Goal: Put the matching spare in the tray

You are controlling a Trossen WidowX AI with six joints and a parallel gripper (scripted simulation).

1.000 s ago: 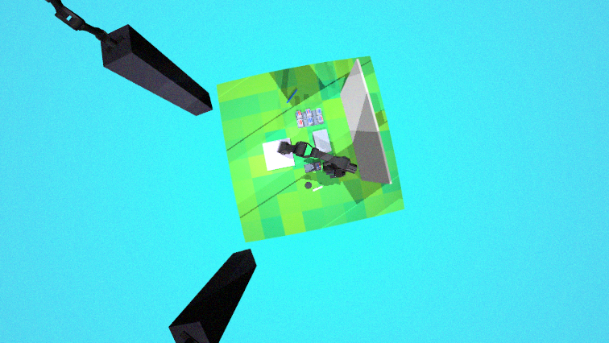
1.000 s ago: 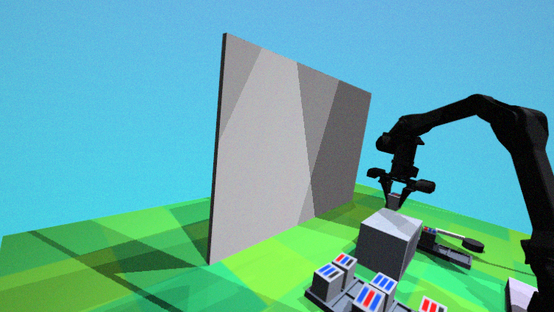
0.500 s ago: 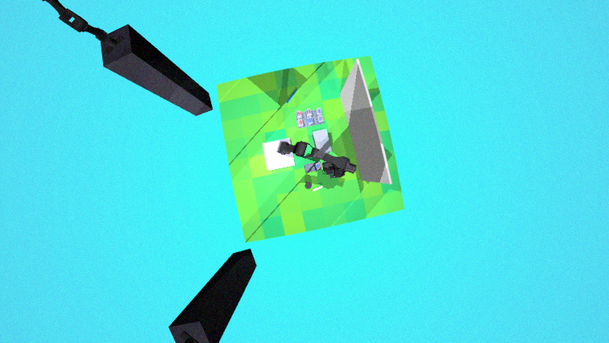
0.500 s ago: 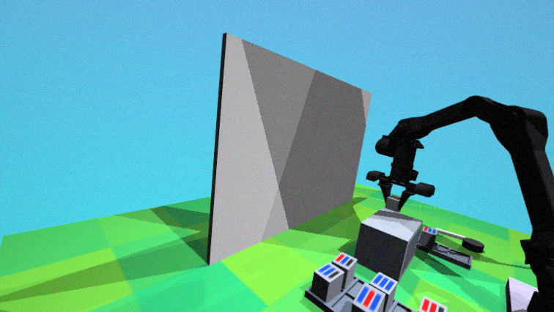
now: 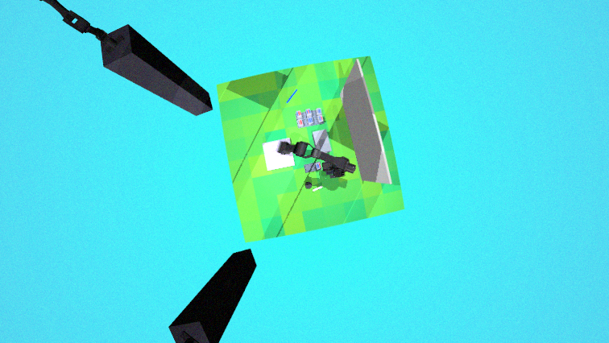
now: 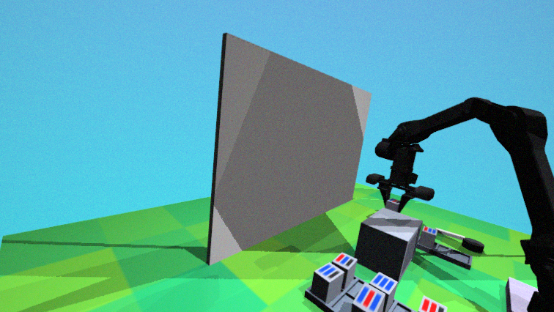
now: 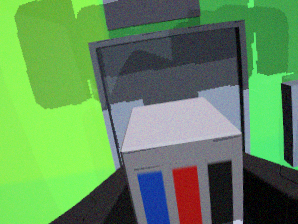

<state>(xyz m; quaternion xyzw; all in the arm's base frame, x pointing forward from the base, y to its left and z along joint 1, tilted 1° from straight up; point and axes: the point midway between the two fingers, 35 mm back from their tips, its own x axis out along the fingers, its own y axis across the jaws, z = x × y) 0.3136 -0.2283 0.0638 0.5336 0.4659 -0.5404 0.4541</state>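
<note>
The tray is 1 cm behind my gripper tip and 6 cm below it. Also, from my gripper tip: mounted unit 3 cm behind, 20 cm to the left, 1 cm below; then grey panel 22 cm ahead, 17 cm to the left, 16 cm above; then dark disc 22 cm behind, 8 cm to the right, 5 cm below.
</note>
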